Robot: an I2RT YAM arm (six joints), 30 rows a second.
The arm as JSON. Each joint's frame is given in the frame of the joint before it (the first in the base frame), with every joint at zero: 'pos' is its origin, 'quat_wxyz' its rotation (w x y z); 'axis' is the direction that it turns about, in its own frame. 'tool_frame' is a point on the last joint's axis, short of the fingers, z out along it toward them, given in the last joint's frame.
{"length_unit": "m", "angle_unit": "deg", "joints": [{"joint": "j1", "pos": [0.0, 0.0, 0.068], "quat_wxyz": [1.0, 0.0, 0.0, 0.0], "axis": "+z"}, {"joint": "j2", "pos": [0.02, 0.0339, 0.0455], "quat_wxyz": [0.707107, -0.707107, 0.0, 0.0], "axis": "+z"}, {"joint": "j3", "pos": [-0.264, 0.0, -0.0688], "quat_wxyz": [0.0, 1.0, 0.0, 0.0], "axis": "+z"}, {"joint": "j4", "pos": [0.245, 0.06, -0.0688], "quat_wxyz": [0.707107, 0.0, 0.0, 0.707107], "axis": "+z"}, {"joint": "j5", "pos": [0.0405, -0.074, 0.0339], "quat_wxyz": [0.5, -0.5, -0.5, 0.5], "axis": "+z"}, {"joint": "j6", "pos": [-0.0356, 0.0, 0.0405], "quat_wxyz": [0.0, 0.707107, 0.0, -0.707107], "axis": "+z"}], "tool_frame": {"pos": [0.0, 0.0, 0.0], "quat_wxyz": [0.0, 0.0, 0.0, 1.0]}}
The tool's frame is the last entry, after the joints.
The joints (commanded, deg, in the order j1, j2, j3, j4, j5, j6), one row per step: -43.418, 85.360, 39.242, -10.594, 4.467, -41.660; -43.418, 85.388, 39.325, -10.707, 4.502, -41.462; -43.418, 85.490, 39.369, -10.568, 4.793, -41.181; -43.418, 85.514, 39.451, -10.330, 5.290, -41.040; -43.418, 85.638, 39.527, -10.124, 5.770, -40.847; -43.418, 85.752, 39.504, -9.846, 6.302, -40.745; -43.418, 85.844, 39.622, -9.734, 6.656, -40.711; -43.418, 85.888, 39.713, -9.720, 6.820, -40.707; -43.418, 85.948, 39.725, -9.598, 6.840, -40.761; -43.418, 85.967, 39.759, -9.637, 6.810, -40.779; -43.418, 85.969, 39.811, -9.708, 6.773, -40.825; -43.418, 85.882, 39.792, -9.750, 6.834, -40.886; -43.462, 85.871, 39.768, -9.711, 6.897, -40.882; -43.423, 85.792, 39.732, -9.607, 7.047, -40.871; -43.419, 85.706, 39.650, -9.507, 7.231, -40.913; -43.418, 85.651, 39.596, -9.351, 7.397, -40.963; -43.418, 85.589, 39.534, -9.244, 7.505, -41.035; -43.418, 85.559, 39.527, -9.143, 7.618, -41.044; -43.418, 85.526, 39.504, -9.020, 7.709, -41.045
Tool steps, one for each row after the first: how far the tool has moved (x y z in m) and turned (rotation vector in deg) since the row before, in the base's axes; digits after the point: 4 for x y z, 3 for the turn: 0.0001, -0.0001, 0.0002, 0.087, -0.023, -0.184; 0.0002, -0.0004, -0.0001, -0.136, -0.014, -0.394; 0.0003, -0.0007, 0.0006, -0.457, 0.008, -0.391; 0.0003, -0.0007, 0.0001, -0.334, 0.073, -0.426; 0.0001, -0.0005, -0.0003, -0.384, 0.155, -0.380; 0.0004, -0.0006, 0.0003, -0.297, 0.086, -0.226; 0.0002, -0.0004, 0.0003, -0.139, 0.047, -0.095; 0.0002, -0.0002, -0.0001, -0.080, -0.017, 0.033; 0.0001, 0.0000, 0.0000, 0.029, 0.009, 0.032; 0.0001, 0.0000, 0.0002, 0.022, 0.016, 0.059; -0.0002, 0.0001, 0.0003, -0.074, 0.044, 0.016; -0.0002, -0.0002, 0.0000, -0.054, 0.015, -0.083; 0.0000, 0.0001, 0.0003, -0.188, -0.027, -0.054; -0.0002, 0.0001, 0.0001, -0.195, 0.049, -0.066; -0.0001, -0.0001, 0.0002, -0.223, 0.004, -0.052; -0.0001, 0.0000, 0.0001, -0.161, 0.018, -0.003; 0.0000, -0.0001, 0.0002, -0.156, -0.022, -0.057; 0.0000, -0.0001, 0.0002, -0.146, -0.045, -0.051
